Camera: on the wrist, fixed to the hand. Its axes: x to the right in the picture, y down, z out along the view.
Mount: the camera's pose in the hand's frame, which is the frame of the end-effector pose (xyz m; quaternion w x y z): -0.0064 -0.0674 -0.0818 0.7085 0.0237 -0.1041 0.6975
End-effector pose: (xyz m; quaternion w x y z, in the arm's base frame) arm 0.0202 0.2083 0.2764 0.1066 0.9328 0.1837 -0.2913
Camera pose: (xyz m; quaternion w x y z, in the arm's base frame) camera 0.0293 0.2928 0.3400 0.2757 0.7612 -0.5385 -0.2335
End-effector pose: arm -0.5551 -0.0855 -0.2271 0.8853 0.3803 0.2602 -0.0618
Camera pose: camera -0.6151 -0.0757 -0.3141 0.6885 0.4655 -0.1746 0.5280
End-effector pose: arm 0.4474 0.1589 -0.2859 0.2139 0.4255 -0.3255 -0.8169
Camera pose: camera 0.5143 0.1813 -0.3653 0.6774 -0.0055 -0.5690 -0.4662
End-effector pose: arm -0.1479 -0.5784 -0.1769 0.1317 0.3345 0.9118 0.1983
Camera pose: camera -0.2112 -0.6520 -0.1340 0.0420 0.8968 0.4037 0.1759
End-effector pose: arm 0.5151 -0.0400 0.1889 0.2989 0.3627 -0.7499 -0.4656
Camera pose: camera 0.6009 -0.0946 0.1582 0.4499 -0.3075 -0.8265 -0.1414
